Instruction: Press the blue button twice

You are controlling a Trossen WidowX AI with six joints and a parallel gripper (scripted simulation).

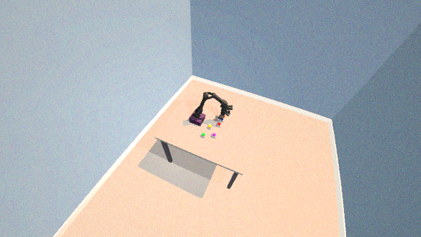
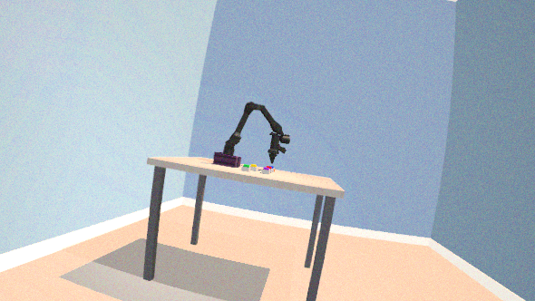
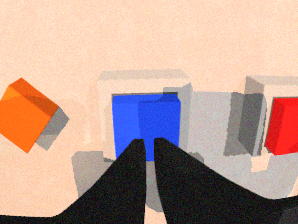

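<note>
Right now my gripper tip is 80 mm to the right of the orange block, 50 mm above it and 10 mm past it. From my gripper tip the other things lie so: yellow button (180 mm to the right, 90 mm behind, 20 mm below); then red button (90 mm to the right, 20 mm below); then magenta button (270 mm to the right, 20 mm below, 10 mm ahead).
</note>
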